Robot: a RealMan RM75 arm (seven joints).
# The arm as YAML. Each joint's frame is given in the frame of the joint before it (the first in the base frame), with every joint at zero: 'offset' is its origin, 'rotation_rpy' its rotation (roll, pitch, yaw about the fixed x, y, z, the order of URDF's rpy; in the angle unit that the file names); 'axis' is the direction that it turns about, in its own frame. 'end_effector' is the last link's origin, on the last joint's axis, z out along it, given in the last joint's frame.
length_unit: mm
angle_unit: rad
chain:
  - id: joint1
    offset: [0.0, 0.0, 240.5]
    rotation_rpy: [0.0, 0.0, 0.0]
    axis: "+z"
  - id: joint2
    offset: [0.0, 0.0, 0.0]
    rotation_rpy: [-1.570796, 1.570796, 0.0]
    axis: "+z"
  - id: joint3
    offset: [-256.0, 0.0, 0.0]
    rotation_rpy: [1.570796, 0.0, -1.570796]
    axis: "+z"
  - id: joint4
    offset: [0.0, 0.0, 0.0]
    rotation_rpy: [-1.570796, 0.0, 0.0]
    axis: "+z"
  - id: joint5
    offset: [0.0, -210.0, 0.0]
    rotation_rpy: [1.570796, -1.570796, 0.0]
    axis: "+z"
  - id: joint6
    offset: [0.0, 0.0, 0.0]
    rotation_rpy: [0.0, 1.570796, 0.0]
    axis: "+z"
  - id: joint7
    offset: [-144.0, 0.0, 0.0]
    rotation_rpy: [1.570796, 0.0, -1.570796]
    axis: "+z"
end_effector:
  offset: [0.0, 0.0, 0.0]
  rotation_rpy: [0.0, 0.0, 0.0]
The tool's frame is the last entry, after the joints.
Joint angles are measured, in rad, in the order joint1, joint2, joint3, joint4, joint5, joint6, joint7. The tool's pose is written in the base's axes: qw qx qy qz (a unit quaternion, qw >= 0); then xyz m. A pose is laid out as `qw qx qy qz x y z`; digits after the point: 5 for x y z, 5 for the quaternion.
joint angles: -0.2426 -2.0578 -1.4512 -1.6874 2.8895 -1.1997 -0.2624
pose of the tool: 0.41484 -0.73783 -0.53101 0.03919 -0.20937 0.32954 0.01614
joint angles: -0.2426 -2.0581 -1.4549 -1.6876 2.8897 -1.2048 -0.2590
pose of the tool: 0.41488 -0.73730 -0.53158 0.04117 -0.21011 0.32933 0.01684
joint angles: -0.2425 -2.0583 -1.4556 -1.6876 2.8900 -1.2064 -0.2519
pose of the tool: 0.41468 -0.73882 -0.52945 0.04321 -0.21034 0.32920 0.01693
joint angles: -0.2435 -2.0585 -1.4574 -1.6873 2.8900 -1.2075 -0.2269
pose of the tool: 0.41430 -0.74500 -0.52057 0.04833 -0.21034 0.32943 0.01723
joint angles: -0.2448 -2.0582 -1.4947 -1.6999 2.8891 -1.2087 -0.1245
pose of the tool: 0.42243 -0.76197 -0.48746 0.05778 -0.21073 0.33328 0.02763
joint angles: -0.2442 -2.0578 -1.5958 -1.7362 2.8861 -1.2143 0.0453
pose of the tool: 0.44801 -0.77616 -0.43882 0.06559 -0.21344 0.34068 0.05650
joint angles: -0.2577 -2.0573 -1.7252 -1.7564 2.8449 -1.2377 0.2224
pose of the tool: 0.46251 -0.78672 -0.40259 0.07119 -0.21783 0.34647 0.08605
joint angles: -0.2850 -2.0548 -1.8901 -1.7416 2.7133 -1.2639 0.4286
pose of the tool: 0.45385 -0.80665 -0.37513 0.05116 -0.22182 0.35179 0.11156
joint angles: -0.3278 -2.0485 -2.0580 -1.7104 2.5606 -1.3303 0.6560
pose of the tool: 0.43061 -0.83749 -0.33532 0.02732 -0.22205 0.35445 0.13232
